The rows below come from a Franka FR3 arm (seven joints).
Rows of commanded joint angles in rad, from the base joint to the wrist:
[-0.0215, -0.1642, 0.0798, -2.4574, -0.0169, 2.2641, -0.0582]
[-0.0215, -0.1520, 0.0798, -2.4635, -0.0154, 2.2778, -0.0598]
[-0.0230, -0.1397, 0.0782, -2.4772, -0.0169, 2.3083, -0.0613]
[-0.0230, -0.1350, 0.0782, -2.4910, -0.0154, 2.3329, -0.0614]
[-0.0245, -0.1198, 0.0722, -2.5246, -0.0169, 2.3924, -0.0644]
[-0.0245, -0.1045, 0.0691, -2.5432, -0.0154, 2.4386, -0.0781]
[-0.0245, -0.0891, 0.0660, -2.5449, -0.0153, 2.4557, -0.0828]
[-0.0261, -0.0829, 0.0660, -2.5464, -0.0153, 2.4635, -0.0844]
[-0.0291, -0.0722, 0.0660, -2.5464, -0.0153, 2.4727, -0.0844]
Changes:
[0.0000, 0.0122, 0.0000, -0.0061, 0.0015, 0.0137, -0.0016]
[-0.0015, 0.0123, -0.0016, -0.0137, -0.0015, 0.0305, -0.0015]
[0.0000, 0.0047, 0.0000, -0.0138, 0.0015, 0.0246, -0.0001]
[-0.0015, 0.0152, -0.0060, -0.0336, -0.0015, 0.0595, -0.0030]
[0.0000, 0.0153, -0.0031, -0.0186, 0.0015, 0.0462, -0.0137]
[0.0000, 0.0154, -0.0031, -0.0017, 0.0001, 0.0171, -0.0047]
[-0.0016, 0.0062, 0.0000, -0.0015, 0.0000, 0.0078, -0.0016]
[-0.0030, 0.0107, 0.0000, 0.0000, 0.0000, 0.0092, 0.0000]

